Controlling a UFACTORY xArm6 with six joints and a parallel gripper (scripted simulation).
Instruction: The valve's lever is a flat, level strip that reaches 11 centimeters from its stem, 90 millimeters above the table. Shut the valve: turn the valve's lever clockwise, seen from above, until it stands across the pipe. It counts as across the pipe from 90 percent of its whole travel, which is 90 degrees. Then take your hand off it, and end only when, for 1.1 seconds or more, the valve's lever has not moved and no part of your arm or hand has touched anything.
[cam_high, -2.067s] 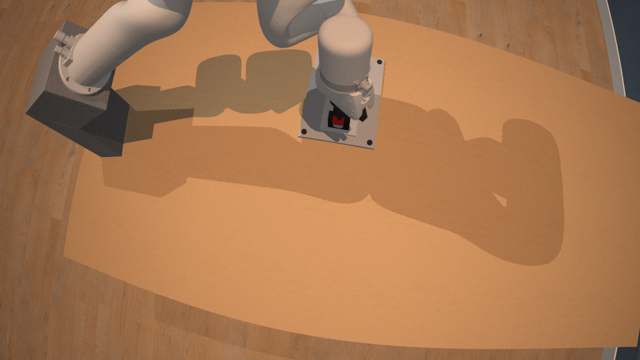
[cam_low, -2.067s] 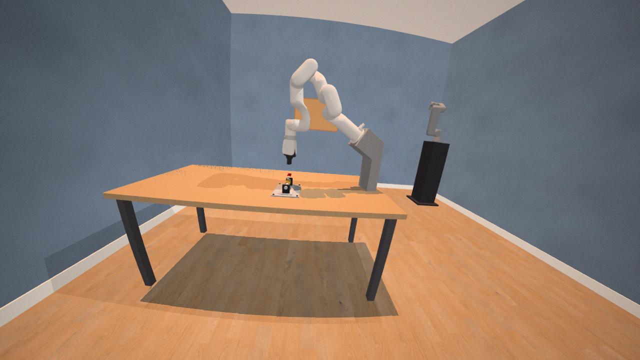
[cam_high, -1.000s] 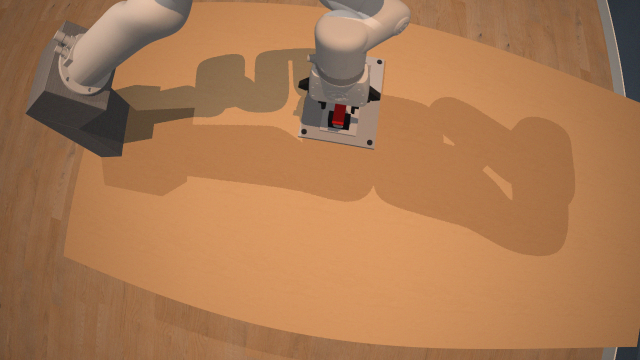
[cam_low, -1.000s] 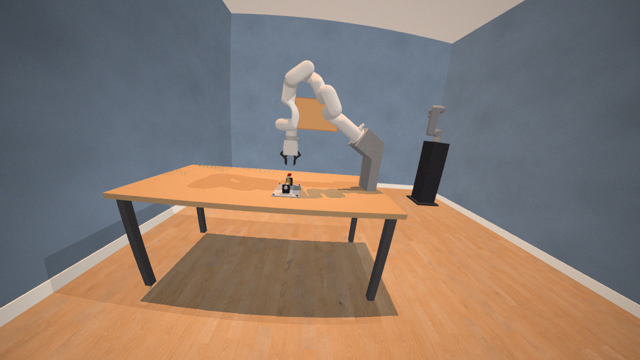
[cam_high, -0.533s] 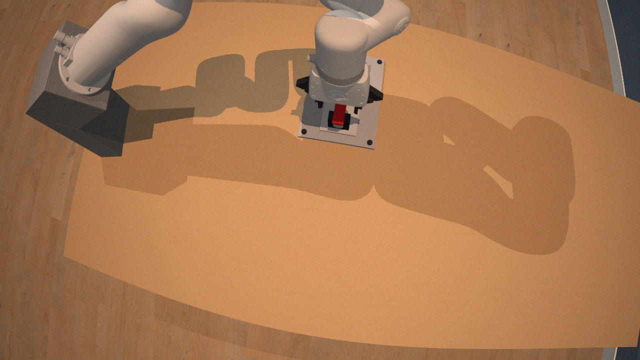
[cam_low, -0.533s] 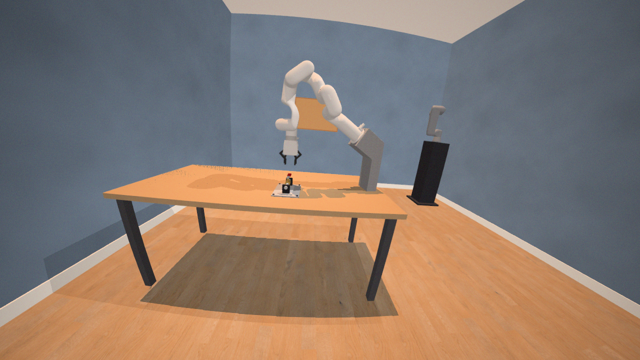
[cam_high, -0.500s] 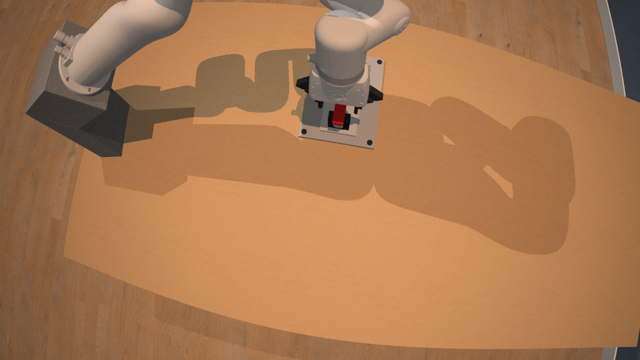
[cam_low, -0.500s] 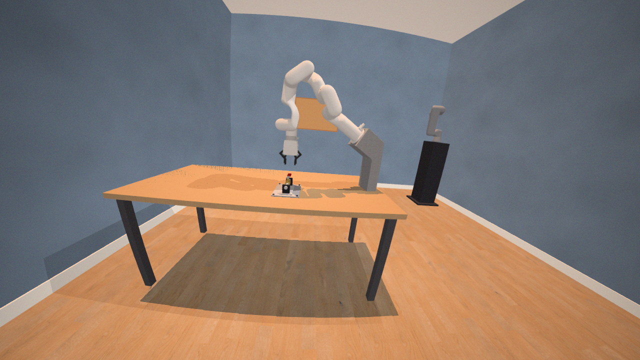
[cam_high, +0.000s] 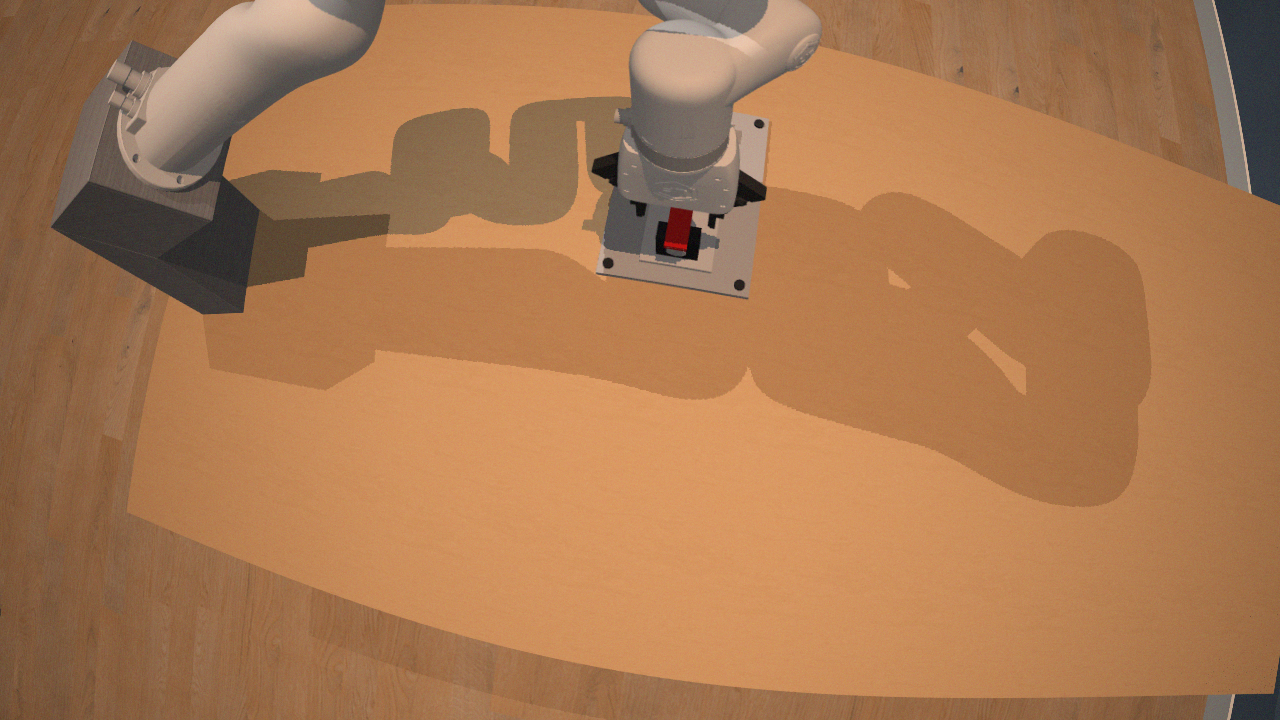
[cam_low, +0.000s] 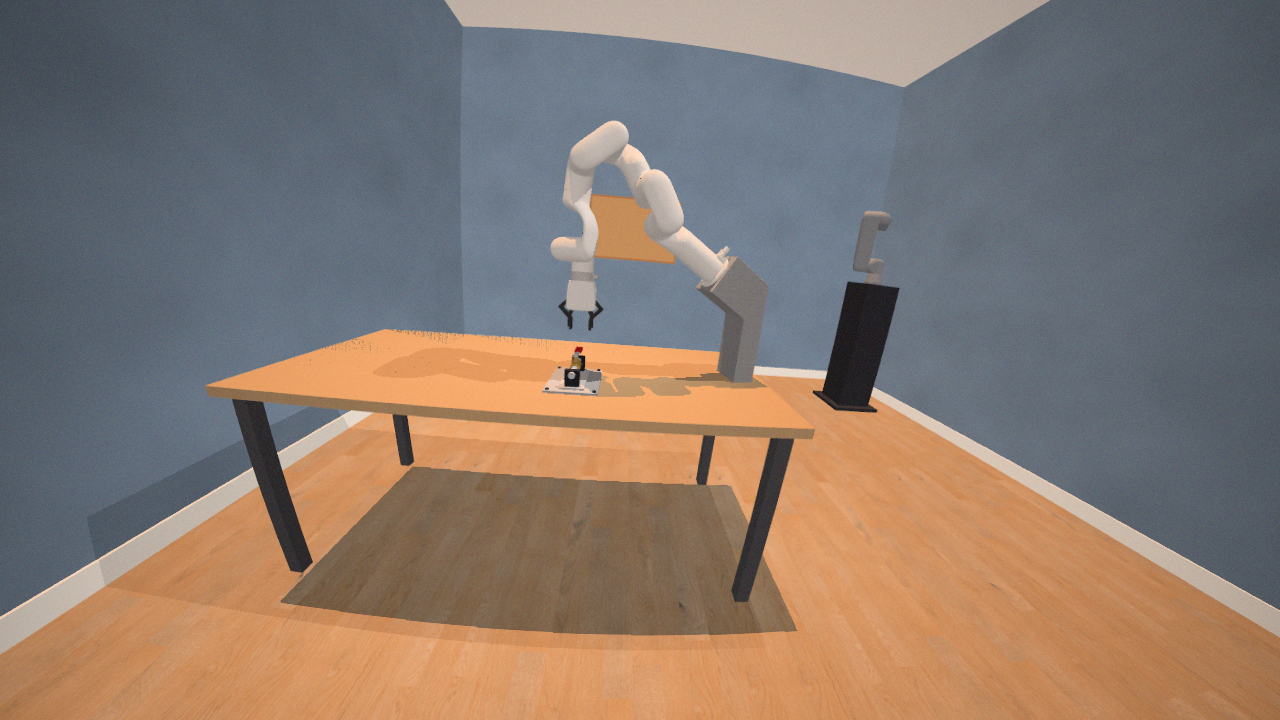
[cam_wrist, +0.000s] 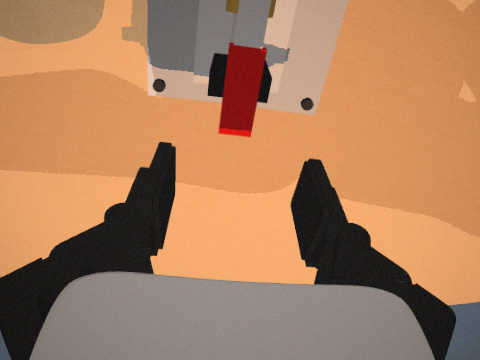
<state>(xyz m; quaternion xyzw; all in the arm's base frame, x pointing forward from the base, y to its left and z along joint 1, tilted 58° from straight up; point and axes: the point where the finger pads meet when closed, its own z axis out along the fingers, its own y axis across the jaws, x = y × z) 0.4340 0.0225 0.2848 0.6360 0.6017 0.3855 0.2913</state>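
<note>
Now: hand 90 mm above the lever and 50 mm to the right of it.
</note>
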